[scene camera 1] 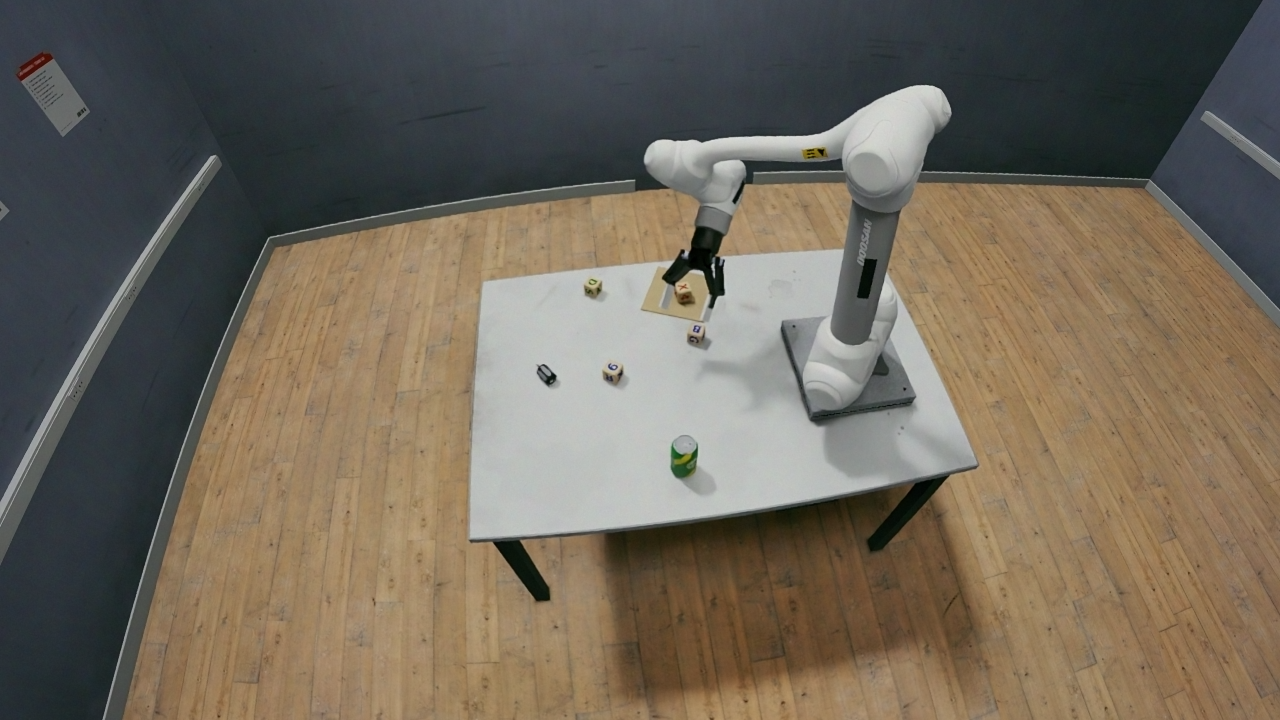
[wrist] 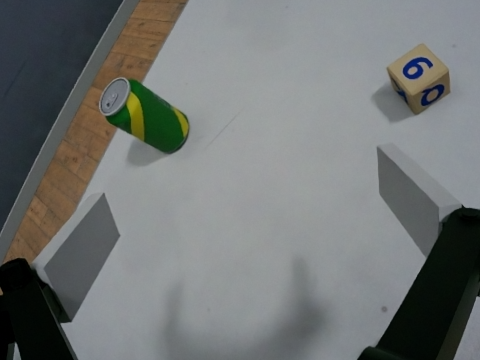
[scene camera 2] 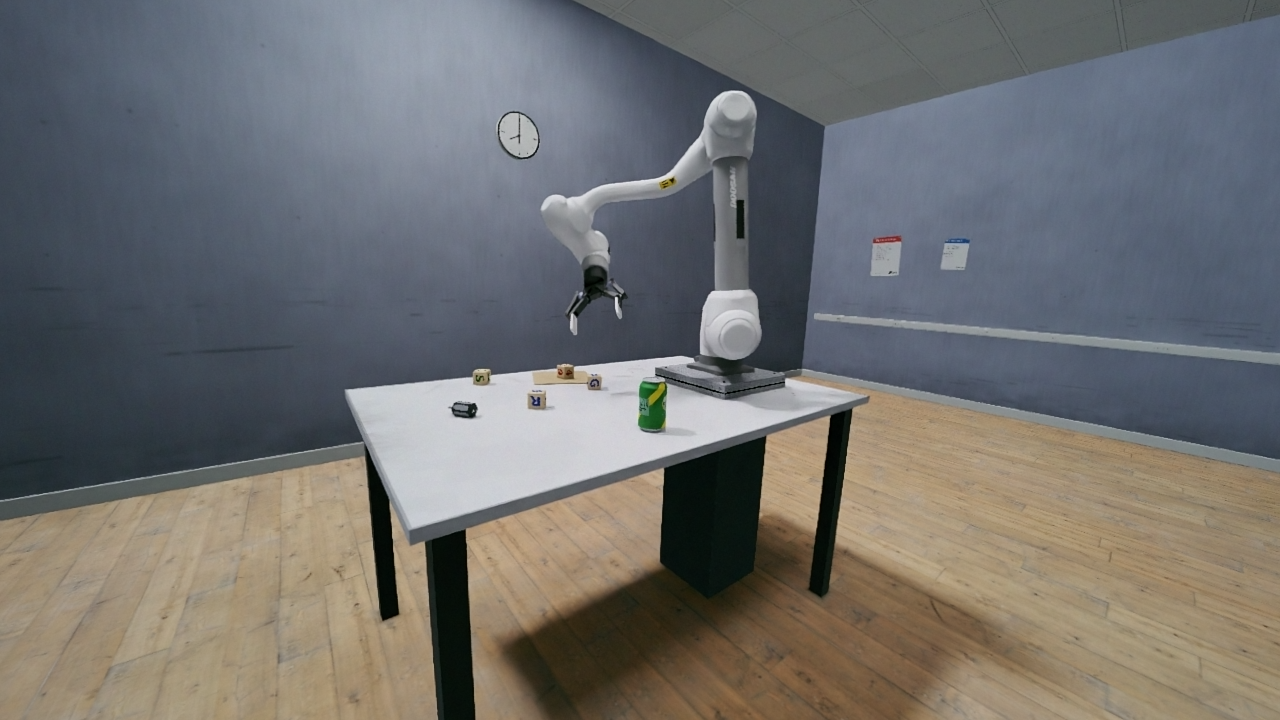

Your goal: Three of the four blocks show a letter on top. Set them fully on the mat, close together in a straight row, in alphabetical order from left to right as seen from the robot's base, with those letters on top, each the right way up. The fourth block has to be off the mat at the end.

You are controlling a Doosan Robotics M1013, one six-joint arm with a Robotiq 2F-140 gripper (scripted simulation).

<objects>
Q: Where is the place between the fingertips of my gripper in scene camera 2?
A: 595,323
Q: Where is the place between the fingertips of my gripper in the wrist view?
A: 241,193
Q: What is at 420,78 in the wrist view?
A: A block.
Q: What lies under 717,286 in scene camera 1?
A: My gripper.
</objects>
